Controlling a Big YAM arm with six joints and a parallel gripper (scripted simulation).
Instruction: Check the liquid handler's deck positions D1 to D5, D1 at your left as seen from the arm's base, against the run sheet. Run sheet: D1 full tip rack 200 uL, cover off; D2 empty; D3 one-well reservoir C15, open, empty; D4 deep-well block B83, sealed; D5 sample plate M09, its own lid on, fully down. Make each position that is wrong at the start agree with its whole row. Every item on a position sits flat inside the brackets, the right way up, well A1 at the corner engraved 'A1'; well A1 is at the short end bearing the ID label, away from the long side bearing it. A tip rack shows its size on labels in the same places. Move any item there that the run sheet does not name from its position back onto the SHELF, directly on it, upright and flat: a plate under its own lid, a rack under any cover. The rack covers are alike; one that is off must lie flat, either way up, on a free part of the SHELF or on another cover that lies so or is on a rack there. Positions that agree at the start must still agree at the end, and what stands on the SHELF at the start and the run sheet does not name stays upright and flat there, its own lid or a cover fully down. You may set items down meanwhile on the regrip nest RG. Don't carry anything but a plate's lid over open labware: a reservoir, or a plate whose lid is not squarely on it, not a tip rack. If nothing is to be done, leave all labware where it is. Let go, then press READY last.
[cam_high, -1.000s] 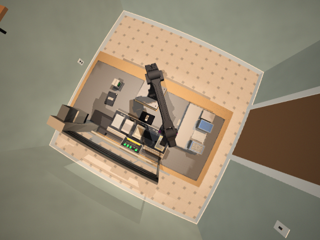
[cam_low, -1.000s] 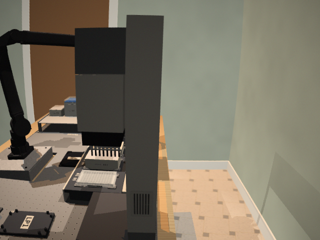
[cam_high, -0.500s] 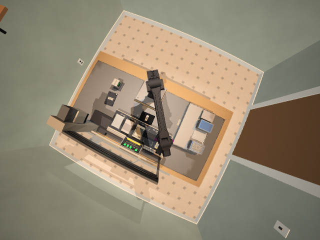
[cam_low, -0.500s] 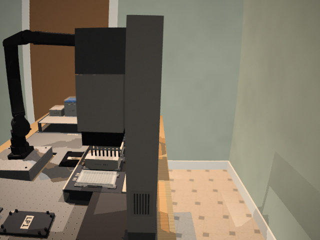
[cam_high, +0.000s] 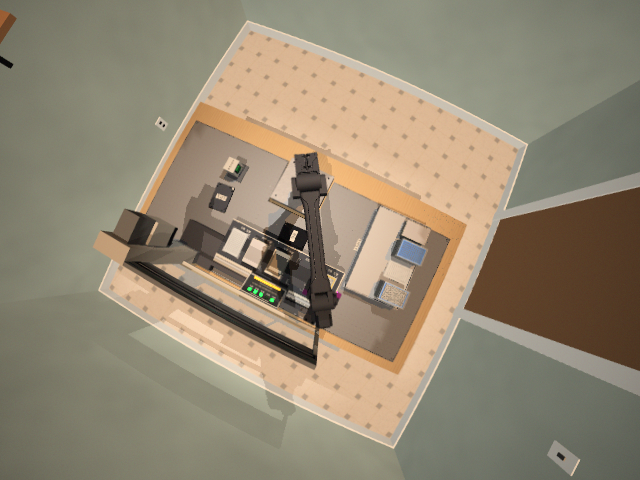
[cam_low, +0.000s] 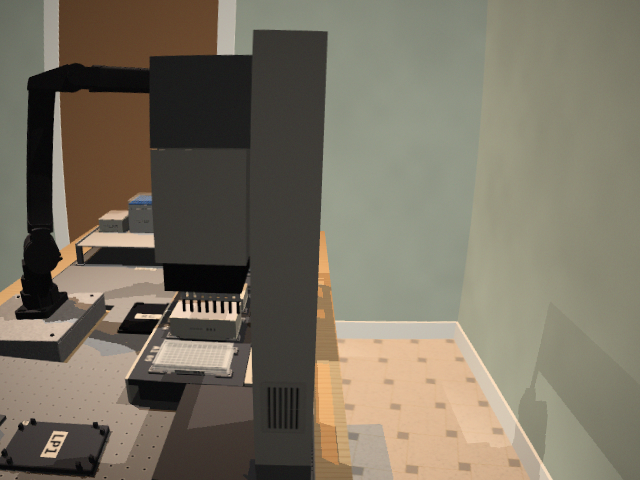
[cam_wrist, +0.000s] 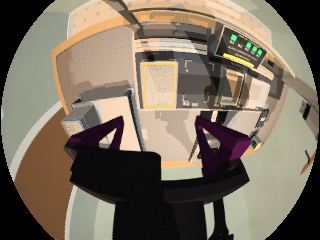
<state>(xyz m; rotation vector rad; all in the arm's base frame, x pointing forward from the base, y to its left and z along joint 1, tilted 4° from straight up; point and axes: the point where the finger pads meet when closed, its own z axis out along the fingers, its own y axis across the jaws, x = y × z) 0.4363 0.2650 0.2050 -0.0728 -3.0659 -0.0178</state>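
The yellow-framed tip rack lies 1 cm behind my hand and 17 cm below it. Also, from my hand: shelf 27 cm behind, 25 cm to the left, 21 cm below; cream reservoir 1 cm behind, 25 cm to the right, 21 cm below; regrip nest 17 cm behind, 24 cm to the right, 26 cm below.
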